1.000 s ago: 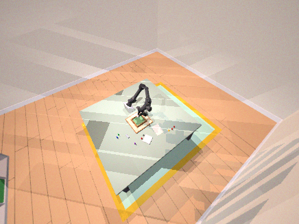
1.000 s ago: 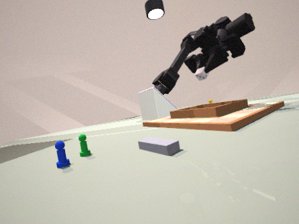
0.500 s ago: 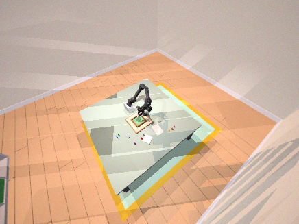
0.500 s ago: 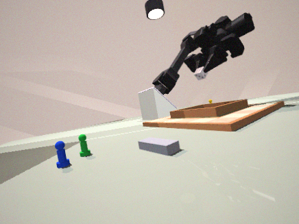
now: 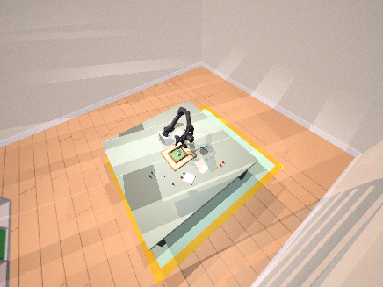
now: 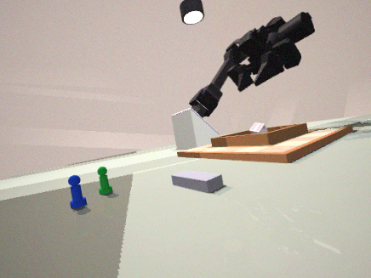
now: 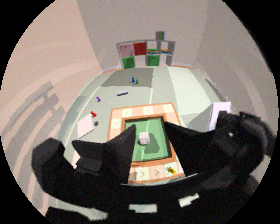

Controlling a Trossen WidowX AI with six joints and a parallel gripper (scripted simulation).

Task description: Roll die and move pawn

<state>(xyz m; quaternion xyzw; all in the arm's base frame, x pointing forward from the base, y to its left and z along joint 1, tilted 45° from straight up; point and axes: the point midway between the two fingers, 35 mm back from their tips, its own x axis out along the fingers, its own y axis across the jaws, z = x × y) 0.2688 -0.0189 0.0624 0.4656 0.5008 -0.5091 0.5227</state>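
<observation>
My gripper tip is 7 cm past the yellow pawn, 11 cm to the right of it and 11 cm above it. From my gripper tip the other things lie so: grey flat block 12 cm ahead, 24 cm to the right, 13 cm below; then white die 1 cm ahead, 10 cm below; then green tray floor 13 cm below.
</observation>
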